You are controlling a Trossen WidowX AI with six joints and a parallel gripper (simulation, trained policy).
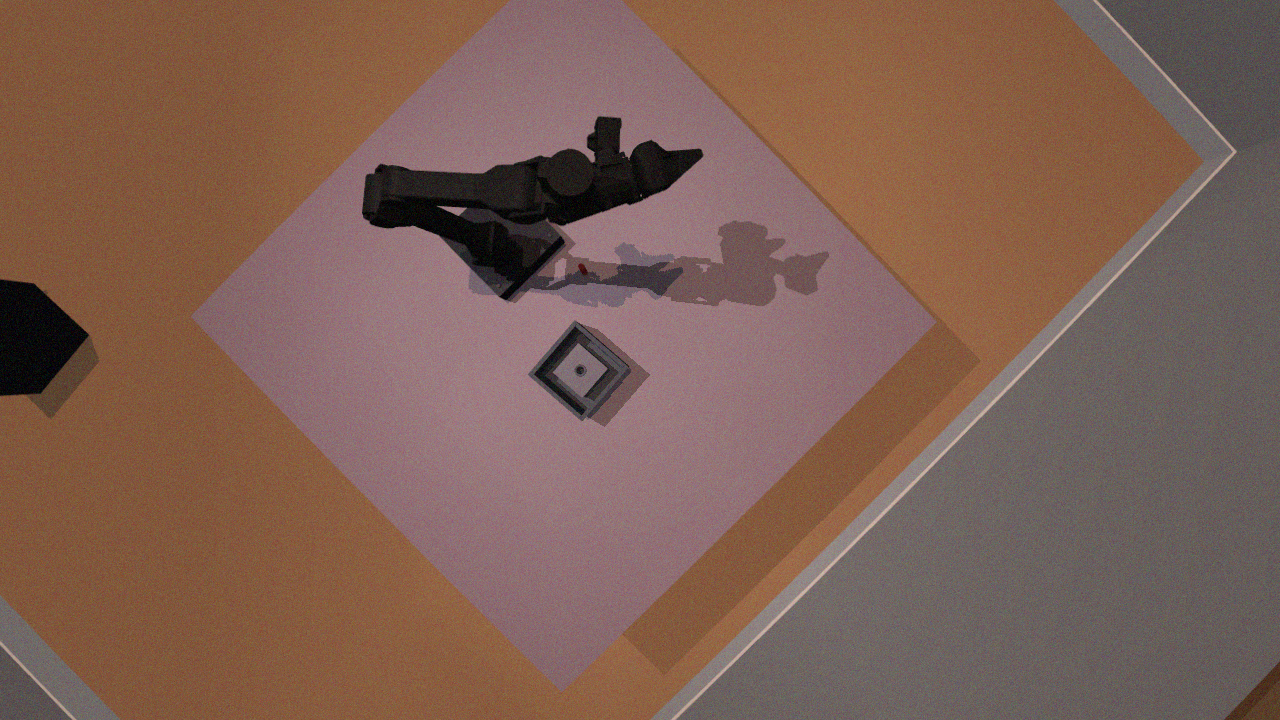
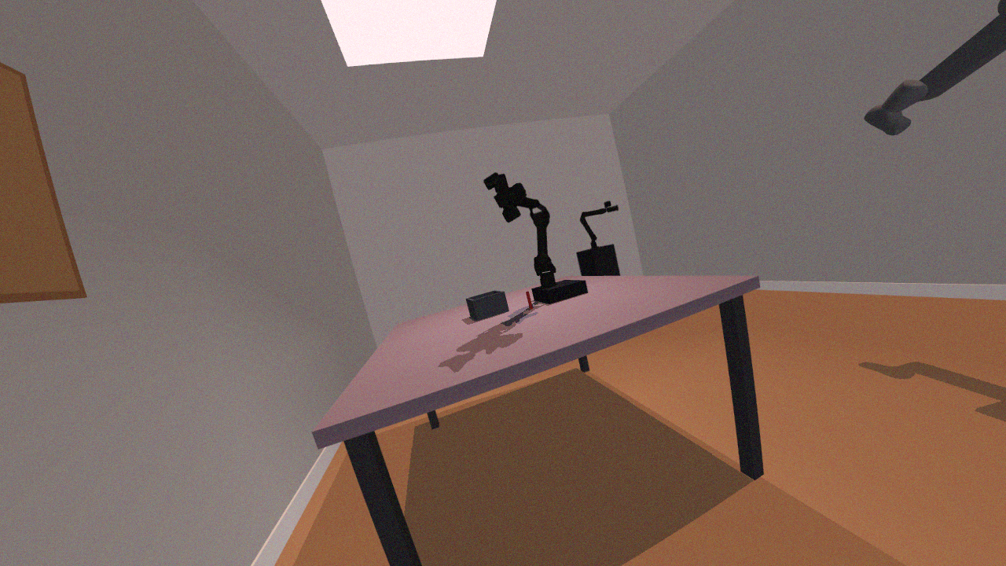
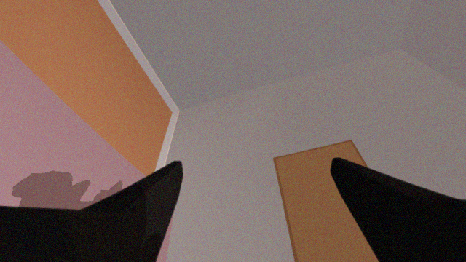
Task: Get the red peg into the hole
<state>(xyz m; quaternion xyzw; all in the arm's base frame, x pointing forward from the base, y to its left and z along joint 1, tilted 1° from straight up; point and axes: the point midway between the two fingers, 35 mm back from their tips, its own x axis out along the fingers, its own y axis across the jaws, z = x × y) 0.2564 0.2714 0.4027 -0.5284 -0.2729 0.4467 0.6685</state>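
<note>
Now: the red peg 100 mm behind my gripper tip, 200 mm to the right of it and 430 mm below it. From my gripper tip the other things lie so: grey box: 50 mm ahead, 380 mm to the right, 440 mm below.
</note>
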